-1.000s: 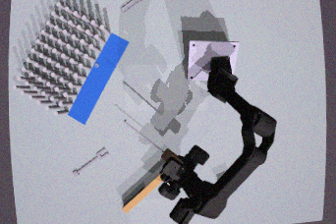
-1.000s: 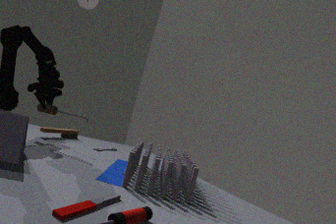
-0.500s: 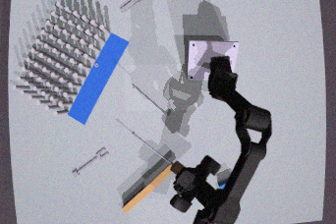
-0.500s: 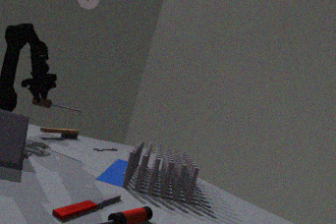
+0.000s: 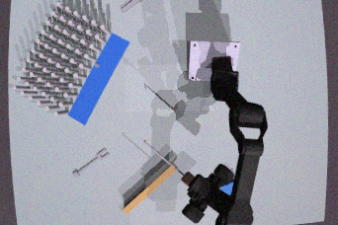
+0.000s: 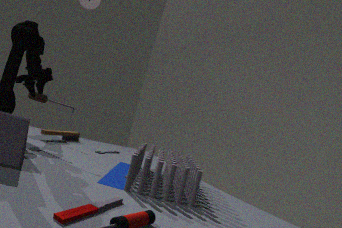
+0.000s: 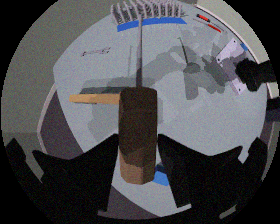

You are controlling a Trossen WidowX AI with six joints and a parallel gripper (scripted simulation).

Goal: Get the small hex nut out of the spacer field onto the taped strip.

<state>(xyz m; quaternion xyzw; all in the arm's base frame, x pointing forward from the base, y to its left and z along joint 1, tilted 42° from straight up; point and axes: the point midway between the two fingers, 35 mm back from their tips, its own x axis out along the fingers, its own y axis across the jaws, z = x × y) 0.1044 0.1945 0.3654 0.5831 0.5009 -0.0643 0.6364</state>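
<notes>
Right now the brown-handled hook tool is 70 mm ahead of my gripper tip and 80 mm to the right of it. The rest, counted from my gripper tip: wrench (390 mm ahead, 50 mm to the right, 170 mm below); then blue taped strip (330 mm ahead, 380 mm to the right, 180 mm below); then hex nut (330 mm ahead, 430 mm to the right, 170 mm below).
</notes>
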